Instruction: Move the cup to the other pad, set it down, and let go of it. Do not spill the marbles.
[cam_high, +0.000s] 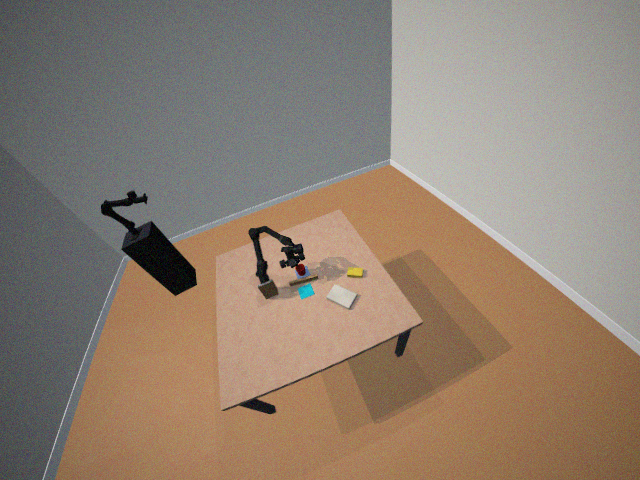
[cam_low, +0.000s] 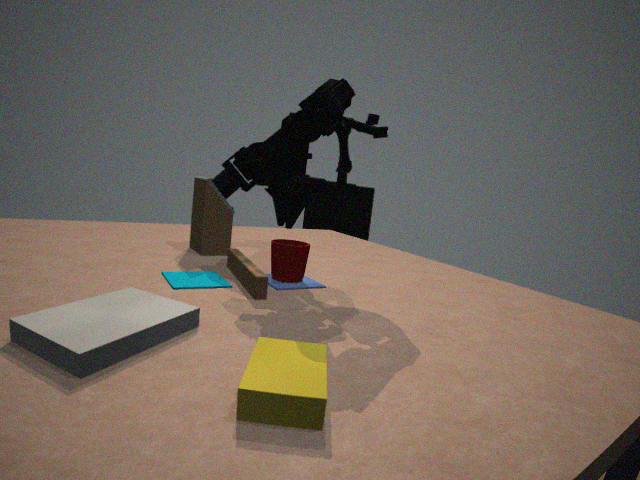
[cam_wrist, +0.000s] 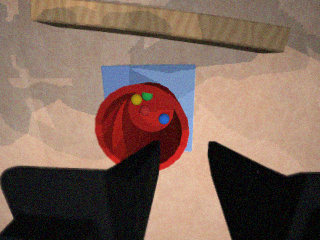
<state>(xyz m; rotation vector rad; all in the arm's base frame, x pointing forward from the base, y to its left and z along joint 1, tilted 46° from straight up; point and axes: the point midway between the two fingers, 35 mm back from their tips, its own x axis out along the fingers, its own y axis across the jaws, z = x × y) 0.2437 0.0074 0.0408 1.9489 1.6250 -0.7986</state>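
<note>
Now: the red cup 6 cm below my gripper tip, 3 cm ahead of it and 1 cm to the right of it. Round my gripper tip: blue marble: 8 cm below, 2 cm ahead, 1 cm to the left; low wooden bar: 9 cm to the right, 9 cm below, 1 cm ahead; cyan pad: 17 cm to the right, 11 cm below, 1 cm behind.
</note>
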